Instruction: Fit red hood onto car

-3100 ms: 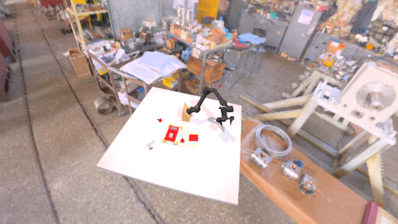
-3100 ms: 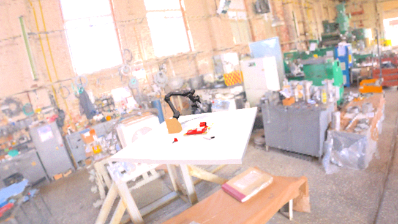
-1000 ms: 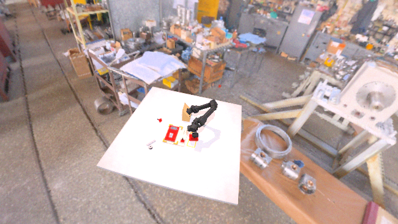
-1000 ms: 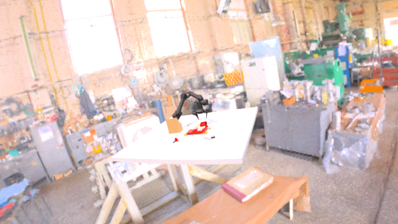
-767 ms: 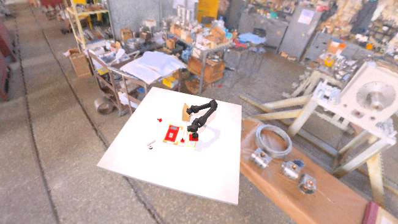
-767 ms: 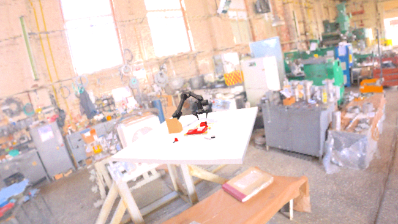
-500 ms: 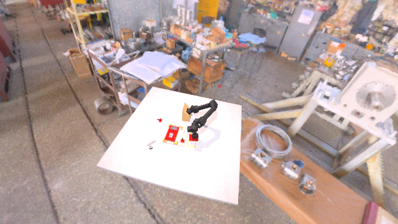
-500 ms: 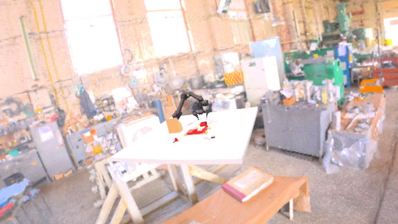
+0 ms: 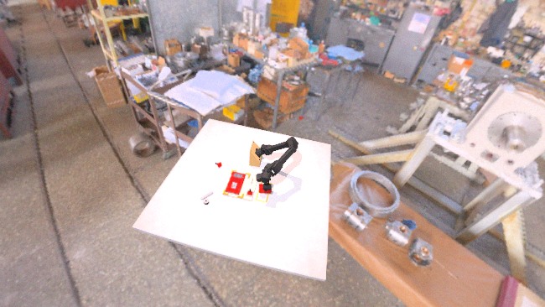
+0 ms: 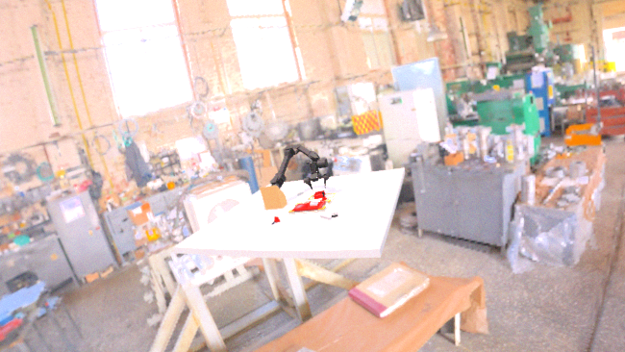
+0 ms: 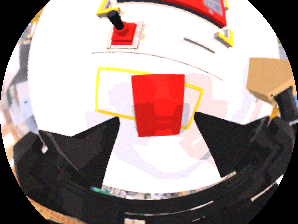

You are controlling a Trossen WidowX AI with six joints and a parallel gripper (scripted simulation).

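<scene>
Now: the red hood 40 mm below my gripper tip. Also, from my gripper tip: grey bar 420 mm to the right, 140 mm ahead, 40 mm below.
</scene>
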